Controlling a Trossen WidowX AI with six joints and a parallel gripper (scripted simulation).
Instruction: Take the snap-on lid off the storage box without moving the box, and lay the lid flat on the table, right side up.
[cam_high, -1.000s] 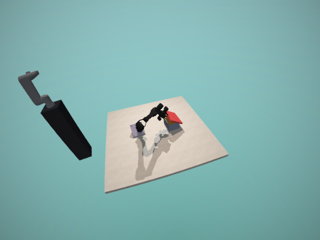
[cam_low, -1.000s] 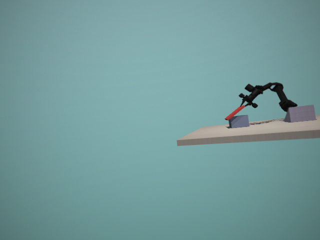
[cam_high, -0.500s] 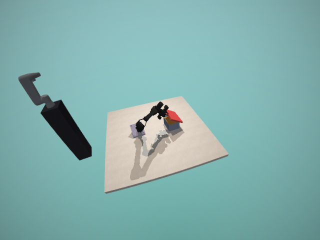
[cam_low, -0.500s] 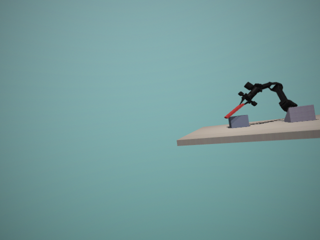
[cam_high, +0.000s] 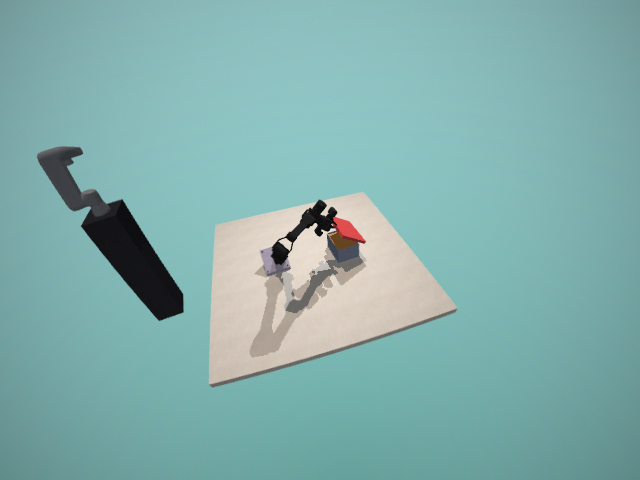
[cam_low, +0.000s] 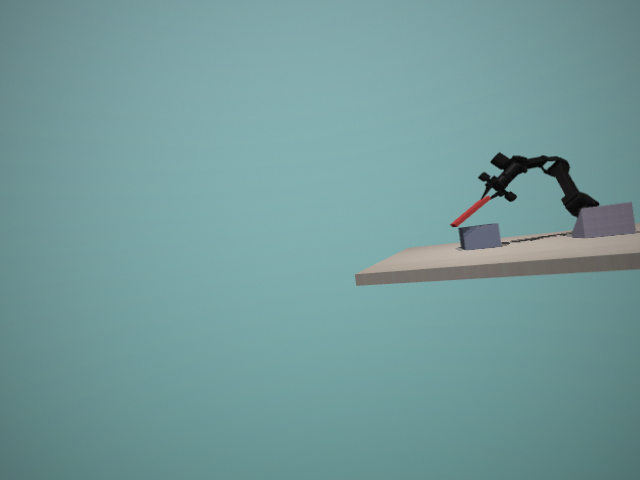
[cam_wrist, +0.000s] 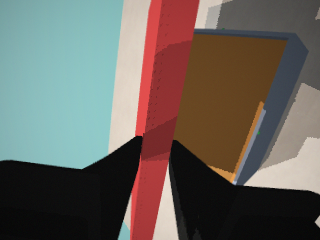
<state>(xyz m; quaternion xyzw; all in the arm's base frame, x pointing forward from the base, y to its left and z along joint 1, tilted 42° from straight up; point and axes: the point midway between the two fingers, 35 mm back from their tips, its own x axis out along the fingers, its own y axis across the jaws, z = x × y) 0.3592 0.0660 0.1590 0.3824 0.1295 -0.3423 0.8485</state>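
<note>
The red lid is 7 cm ahead of my gripper tip and 4 cm below it. Also, from my gripper tip: storage box 4 cm ahead, 17 cm below.
</note>
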